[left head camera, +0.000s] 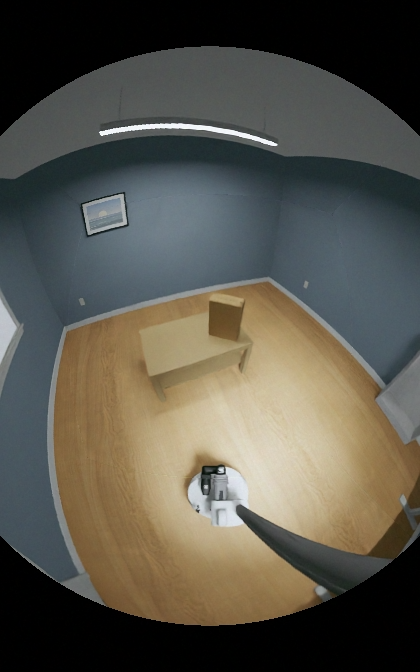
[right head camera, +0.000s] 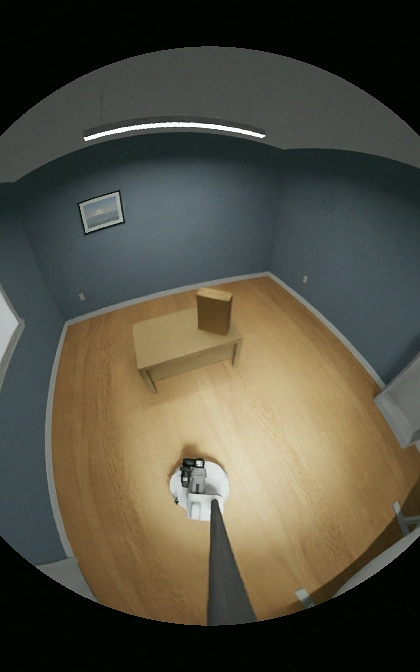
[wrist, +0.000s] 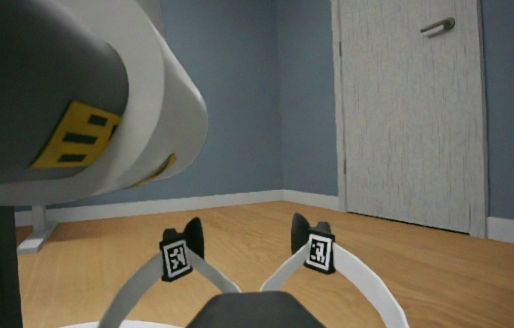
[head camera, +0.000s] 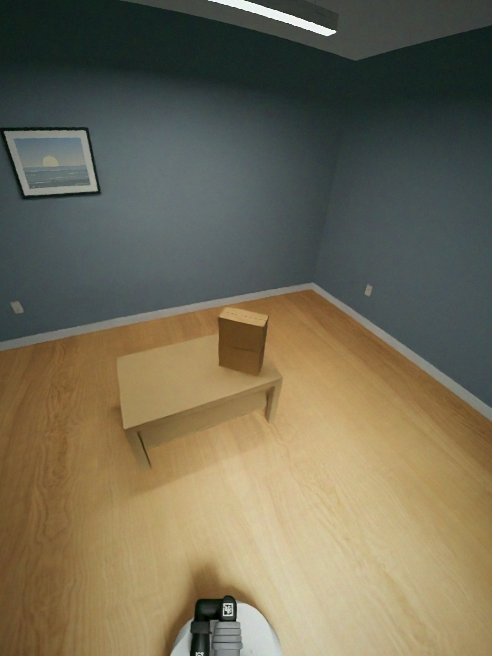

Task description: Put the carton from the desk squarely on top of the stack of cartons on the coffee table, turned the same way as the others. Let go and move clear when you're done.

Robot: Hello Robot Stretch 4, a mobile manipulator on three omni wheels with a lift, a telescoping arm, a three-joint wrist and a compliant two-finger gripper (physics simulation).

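Places are measured from the robot's base along level axes (x ahead, y left, z up), in metres.
Where they show: end effector, tool point: [left head camera: 204, 510] [right head camera: 183, 502] [wrist: 247, 240].
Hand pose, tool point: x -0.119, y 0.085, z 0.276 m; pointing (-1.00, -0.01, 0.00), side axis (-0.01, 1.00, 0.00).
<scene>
Each offset is from my tool point to the top centre of the thing. "spot": to the spot under its first point.
A brown carton stack @(dx +1.373, dy -0.130, dz +0.506 m) [head camera: 242, 344] [left head camera: 226, 318] [right head camera: 214, 312] stands upright near the right end of the tan coffee table @(spot: dx +1.217, dy +0.312, dz +0.146 m) [head camera: 164, 381] [left head camera: 175, 347] [right head camera: 165, 340]. A faint seam crosses its front. The carton on the desk does not show in these views. Part of what looks like the desk shows as a pale surface [right head camera: 385, 570] at the lower right of the right head view. My gripper [wrist: 247, 236] is open and empty, with floor visible between its fingertips. It is folded in over my base, well short of the coffee table.
A pale leg with a foot [wrist: 37, 240] stands on the floor at the left of the wrist view. A door [wrist: 410, 115] is in the wall at the right. A pale grey panel or furniture piece [left head camera: 405, 400] [right head camera: 405, 405] is at the right wall. Wood floor lies between my base [left head camera: 235, 485] [right head camera: 217, 482] and the coffee table.
</scene>
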